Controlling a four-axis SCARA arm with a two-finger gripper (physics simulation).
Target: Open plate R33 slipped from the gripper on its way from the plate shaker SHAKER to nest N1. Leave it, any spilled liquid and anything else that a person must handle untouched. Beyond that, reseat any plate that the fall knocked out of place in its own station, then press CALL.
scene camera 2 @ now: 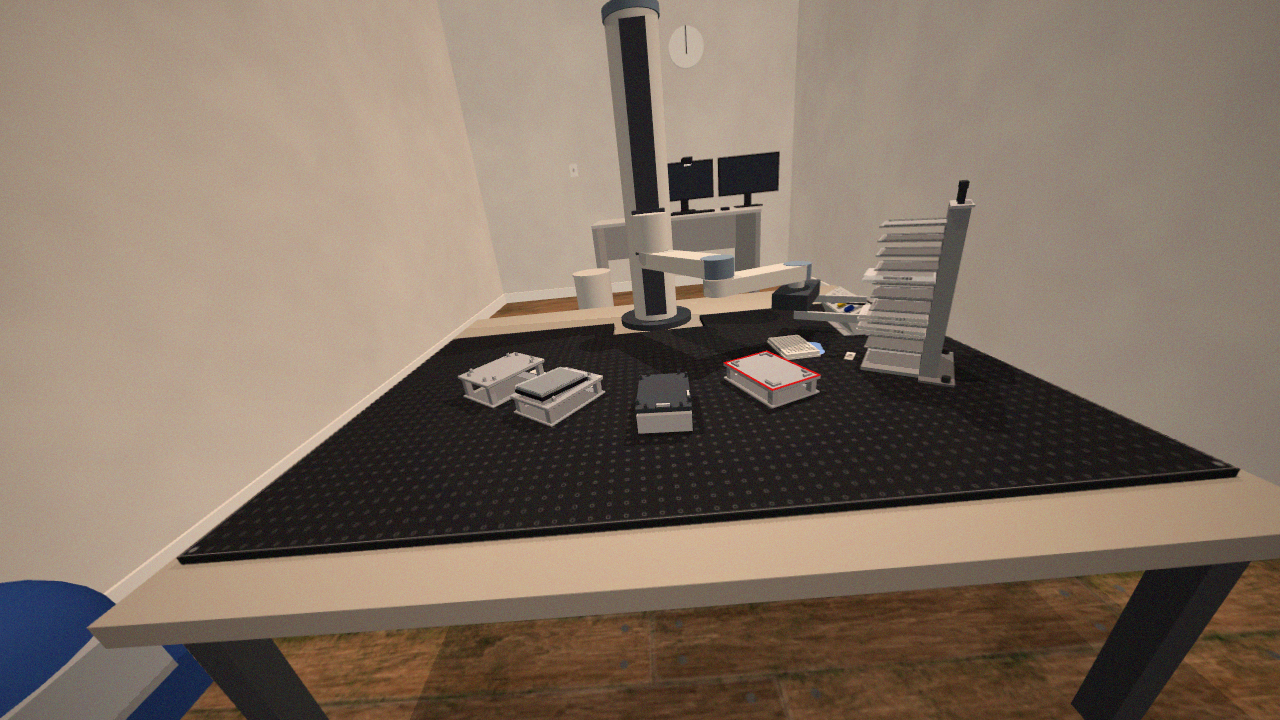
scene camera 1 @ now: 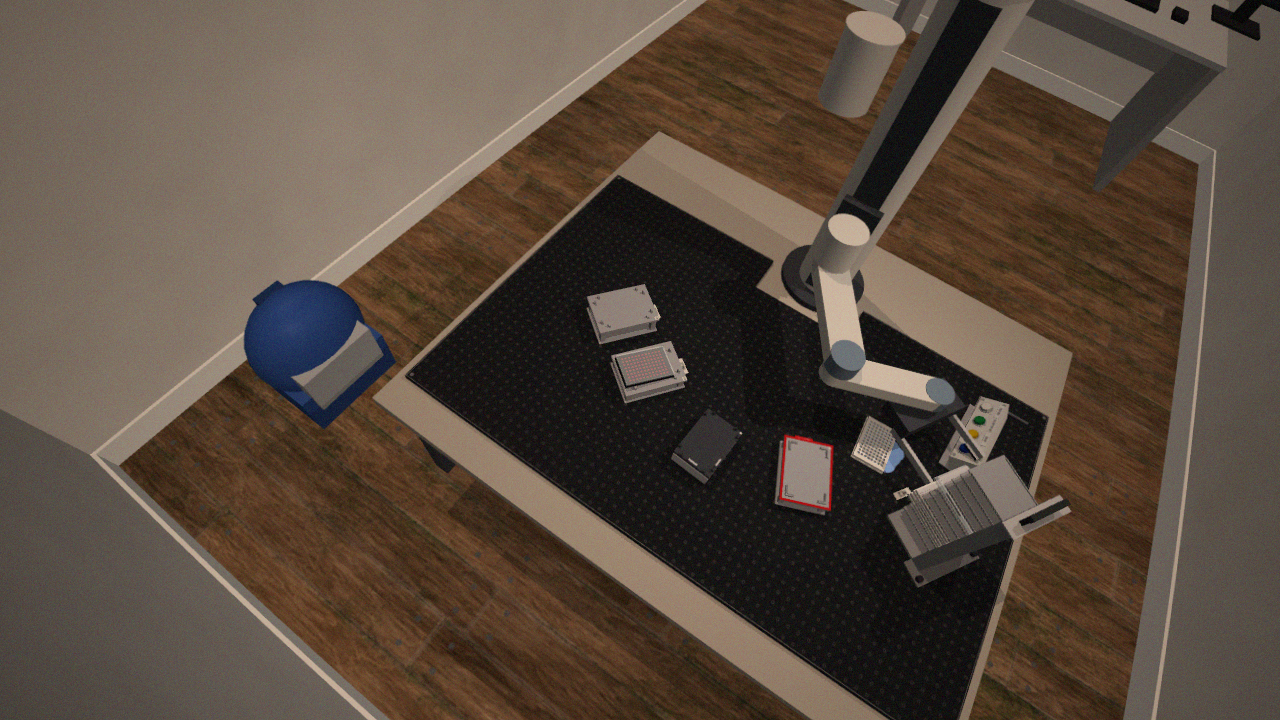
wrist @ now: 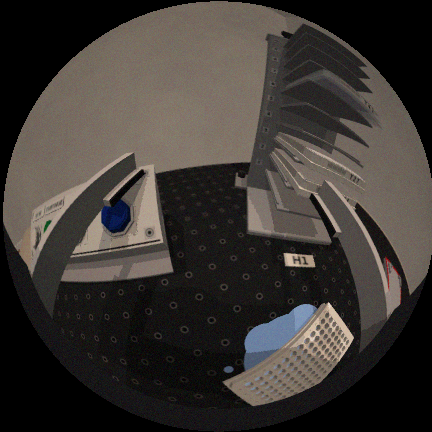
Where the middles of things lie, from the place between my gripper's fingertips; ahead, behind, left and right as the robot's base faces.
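Measured from my hand: the red-rimmed plate (scene camera 1: pixel 805 469) is 29 cm to the right, 19 cm ahead and 5 cm below; the dark shaker (scene camera 2: pixel 663 404) is 52 cm to the right, 27 cm ahead and 6 cm below.
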